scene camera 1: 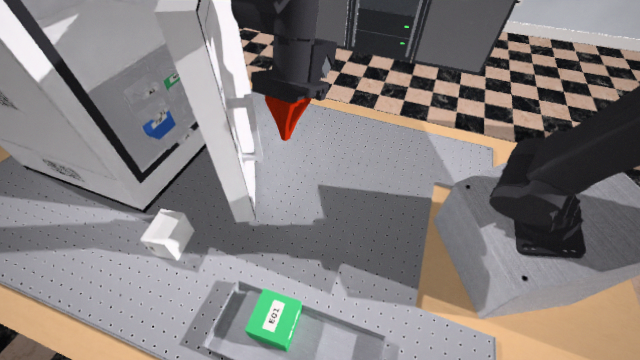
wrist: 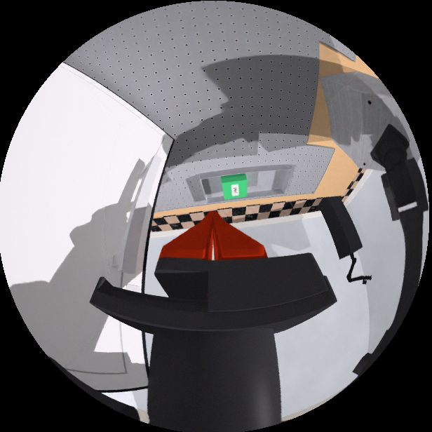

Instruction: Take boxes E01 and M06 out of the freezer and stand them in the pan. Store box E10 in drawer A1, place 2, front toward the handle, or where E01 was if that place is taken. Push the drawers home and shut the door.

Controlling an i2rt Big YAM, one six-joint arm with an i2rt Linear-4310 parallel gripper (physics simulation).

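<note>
Green box E01 (scene camera 1: 275, 320) (wrist: 234, 186) sits in the metal pan (scene camera 1: 330, 345) (wrist: 272, 181), its label facing the camera. A white box (scene camera 1: 167, 234) stands on the pegboard in front of the freezer (scene camera 1: 95, 160); its label is not readable. Inside the freezer, a green box (scene camera 1: 171, 81) and a blue box (scene camera 1: 160, 125) show at the drawer fronts, partly behind the door; their labels are too blurred to read. The freezer door (scene camera 1: 195, 90) (wrist: 65, 150) stands partly open. My gripper (scene camera 1: 285, 140) (wrist: 212, 216) is shut and empty, beside the door's outer face near its handle (scene camera 1: 255, 130) (wrist: 137, 225).
The arm's metal base block (scene camera 1: 475, 240) (wrist: 345, 110) stands on the right of the bench. The perforated board (scene camera 1: 350, 135) (wrist: 175, 45) lies under the freezer and pan. A dark cabinet (scene camera 1: 450, 35) stands on the checkered floor behind the bench.
</note>
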